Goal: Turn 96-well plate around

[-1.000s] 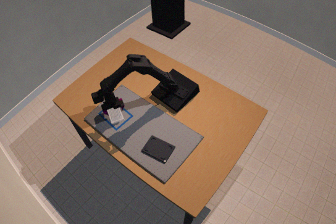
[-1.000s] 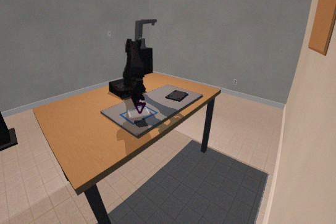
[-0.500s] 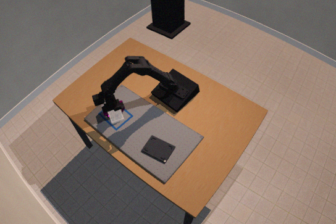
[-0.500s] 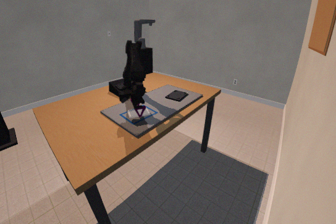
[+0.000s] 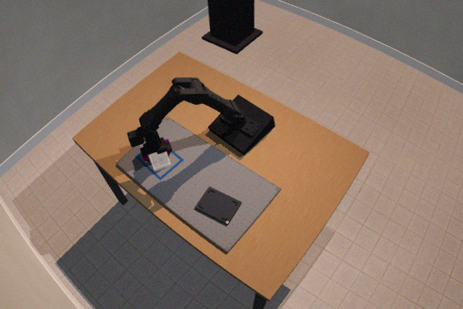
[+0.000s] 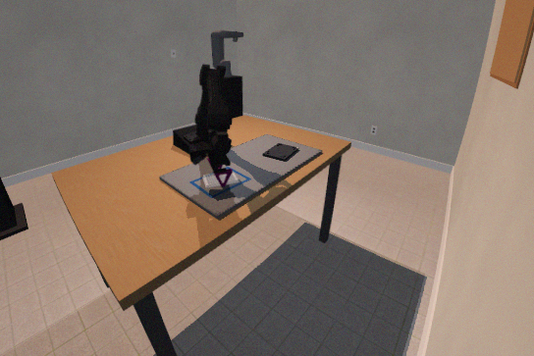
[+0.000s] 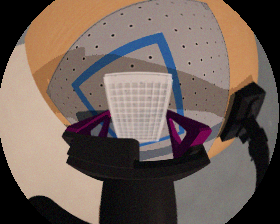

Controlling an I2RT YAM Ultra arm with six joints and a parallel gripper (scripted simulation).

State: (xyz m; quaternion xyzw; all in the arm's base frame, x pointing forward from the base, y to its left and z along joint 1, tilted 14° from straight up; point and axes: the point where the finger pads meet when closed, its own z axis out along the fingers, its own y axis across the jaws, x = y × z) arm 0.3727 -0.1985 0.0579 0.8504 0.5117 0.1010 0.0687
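My gripper is now right at the white 96-well plate. Round my hand: white A1 label (460 mm to the left, 60 mm ahead); then dark plate nest N1 (380 mm to the left, 20 mm ahead).
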